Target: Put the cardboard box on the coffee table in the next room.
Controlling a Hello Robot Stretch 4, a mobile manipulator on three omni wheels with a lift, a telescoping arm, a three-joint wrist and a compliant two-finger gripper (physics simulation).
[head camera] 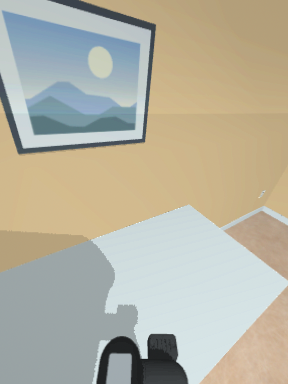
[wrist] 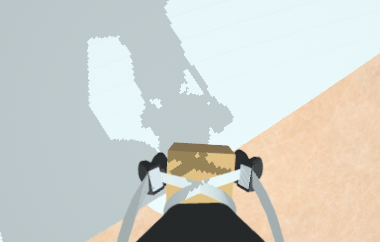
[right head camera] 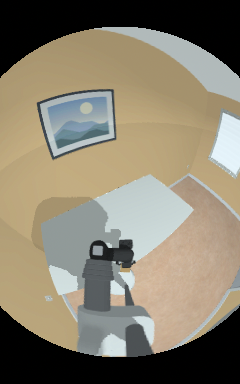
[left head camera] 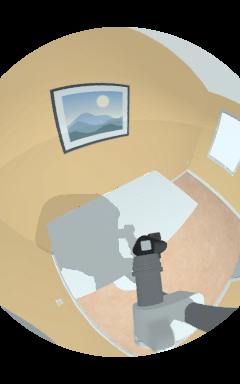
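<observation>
The cardboard box (wrist: 220, 157) (right head camera: 125, 270) is small and tan. My gripper (wrist: 199, 164) (right head camera: 125, 263) is shut on it, with a dark fingertip pad against each side. The box hangs by the near edge of a large white table top (head camera: 200, 260) (left head camera: 165, 195) (right head camera: 150, 200) (wrist: 300, 40); its exact height above that surface is hard to tell. In the head and left head views the wrist hides the fingertips and the box. I cannot tell whether this white table is the coffee table that the task names.
The table stands along a tan wall (head camera: 215, 155) with a framed mountain picture (head camera: 75, 100) (left head camera: 92, 117) (right head camera: 80, 122). Brown floor (head camera: 255, 245) (right head camera: 200, 250) shows to the right and in front of the table. A window (left head camera: 227, 142) (right head camera: 227, 145) is in the right wall.
</observation>
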